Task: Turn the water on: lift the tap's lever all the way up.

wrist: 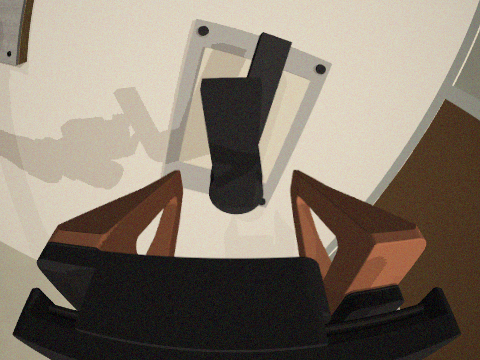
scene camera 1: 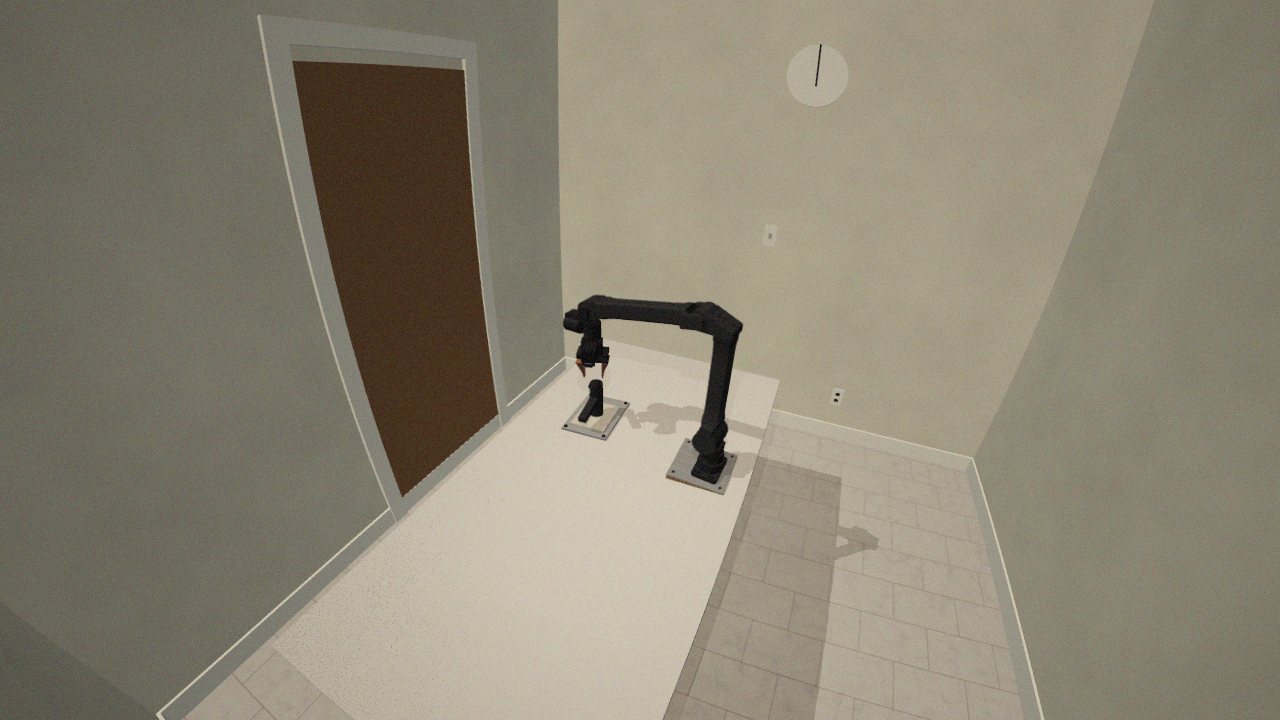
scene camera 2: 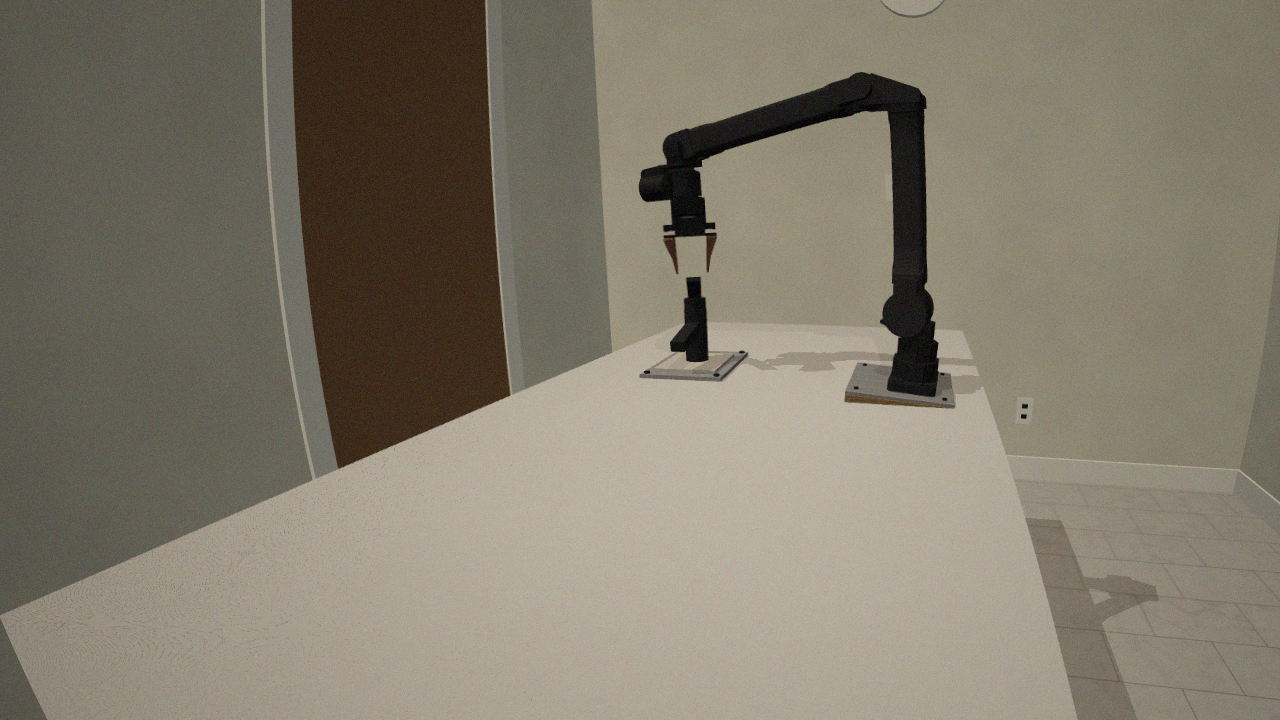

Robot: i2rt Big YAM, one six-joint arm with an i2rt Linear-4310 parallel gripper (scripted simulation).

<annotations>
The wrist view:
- gripper: 236,180
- black tap: 271,52
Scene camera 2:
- gripper: 692,273
</annotations>
